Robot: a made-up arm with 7 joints. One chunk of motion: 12 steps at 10 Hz.
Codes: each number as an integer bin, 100 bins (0 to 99) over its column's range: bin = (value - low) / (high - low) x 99, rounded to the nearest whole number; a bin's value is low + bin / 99 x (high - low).
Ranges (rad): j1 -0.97..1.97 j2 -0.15..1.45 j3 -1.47..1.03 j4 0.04..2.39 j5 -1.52..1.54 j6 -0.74..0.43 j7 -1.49..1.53
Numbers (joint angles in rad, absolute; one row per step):
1: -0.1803 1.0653 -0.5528 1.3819 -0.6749 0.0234 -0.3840
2: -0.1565 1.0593 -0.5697 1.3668 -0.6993 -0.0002 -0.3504
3: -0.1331 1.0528 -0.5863 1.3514 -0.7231 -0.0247 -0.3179
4: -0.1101 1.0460 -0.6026 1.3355 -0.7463 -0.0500 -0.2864
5: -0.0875 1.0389 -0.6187 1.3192 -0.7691 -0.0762 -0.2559
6: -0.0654 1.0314 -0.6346 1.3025 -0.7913 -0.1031 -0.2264
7: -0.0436 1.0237 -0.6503 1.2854 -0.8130 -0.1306 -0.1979
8: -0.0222 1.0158 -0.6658 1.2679 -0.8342 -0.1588 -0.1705
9: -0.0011 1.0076 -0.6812 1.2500 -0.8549 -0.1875 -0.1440
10: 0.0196 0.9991 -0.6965 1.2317 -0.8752 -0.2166 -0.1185
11: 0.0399 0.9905 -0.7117 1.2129 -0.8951 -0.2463 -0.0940
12: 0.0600 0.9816 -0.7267 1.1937 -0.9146 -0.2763 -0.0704
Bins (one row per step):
1: 27 75 36 57 27 65 36
2: 27 75 36 56 27 63 37
3: 28 74 35 55 26 61 38
4: 29 74 34 55 25 58 39
5: 30 74 34 54 24 56 40
6: 30 73 33 53 24 54 41
7: 31 73 32 52 23 52 42
8: 32 72 32 52 22 49 43
9: 33 72 31 51 22 47 44
10: 33 71 31 50 21 44 45
11: 34 71 30 49 20 42 46
12: 35 70 29 49 20 39 47

